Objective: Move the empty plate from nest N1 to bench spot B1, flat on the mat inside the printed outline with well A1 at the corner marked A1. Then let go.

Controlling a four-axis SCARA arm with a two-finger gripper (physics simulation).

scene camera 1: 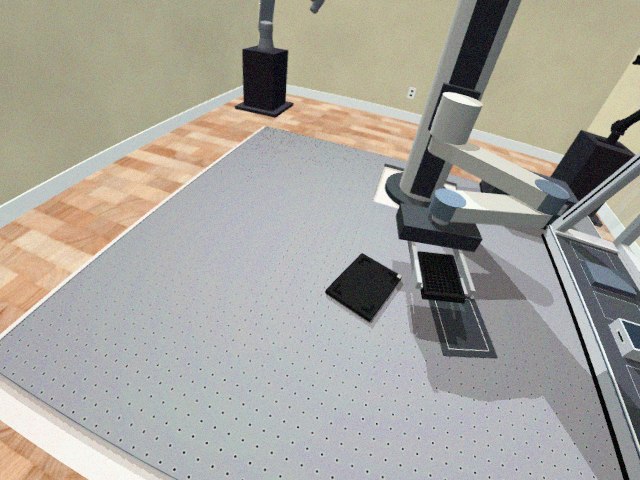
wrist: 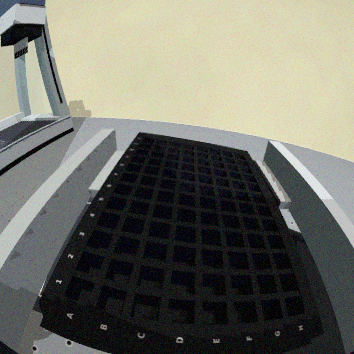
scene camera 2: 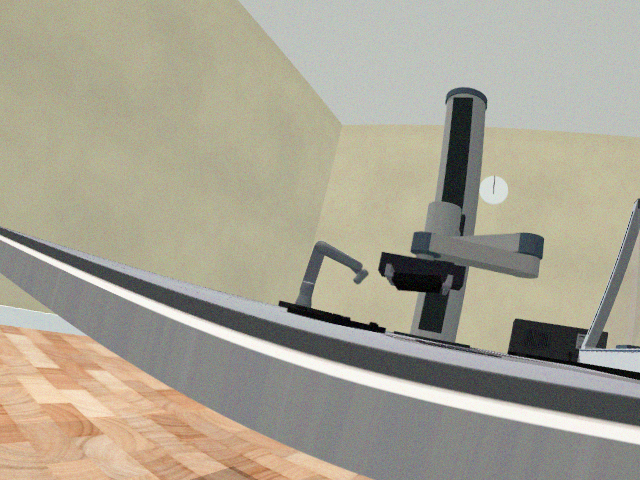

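Pixels of known places: gripper, fingertip midpoint: (scene camera 1: 445, 289) (wrist: 192, 146) (scene camera 2: 418, 275); arm's base, link origin: (scene camera 1: 417, 194).
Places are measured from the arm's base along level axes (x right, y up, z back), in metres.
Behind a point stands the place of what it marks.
Note:
My gripper (scene camera 1: 444, 289) @(x -0.053, y 0.126, z -0.564 m) (scene camera 2: 418, 281) @(x -0.053, y 0.126, z -0.564 m) (wrist: 192, 146) @(x -0.053, y 0.126, z -0.564 m) is shut on the black empty plate (scene camera 1: 442, 271) @(x -0.048, y 0.122, z -0.509 m) (scene camera 2: 416, 283) @(x -0.050, y 0.111, z -0.558 m) (wrist: 186, 225) @(x -0.043, y 0.123, z -0.499 m), one finger along each long side. The plate looks level, in the air above the bench. In scene camera 1 it overlaps the far end of the dark B1 mat (scene camera 1: 467, 330) @(x -0.153, y 0.015, z -0.555 m) with its white printed outline; the mat's A1 mark cannot be made out. In the wrist view, the plate's A and 1 labels meet at the lower left corner. The black nest N1 (scene camera 1: 363, 287) @(x 0.101, y 0.025, z -0.536 m) (scene camera 2: 336, 316) @(x 0.071, y 0.026, z -0.590 m) stands empty on the bench, left of the mat in scene camera 1.
The arm's column (scene camera 1: 439, 129) @(x 0.032, y 0.314, z -0.213 m) (scene camera 2: 462, 155) @(x -0.016, y 0.613, z -0.077 m) stands behind the plate. A framed station (scene camera 1: 584, 320) @(x -0.450, y 0.046, z -0.440 m) (wrist: 37, 137) @(x -0.450, y 0.044, z -0.715 m) with a white device (scene camera 1: 625, 338) @(x -0.501, y 0.086, z -0.501 m) is at the right in scene camera 1. A dark box (scene camera 2: 542, 338) @(x -0.347, y 0.079, z 0.034 m) shows right of the column in scene camera 2.

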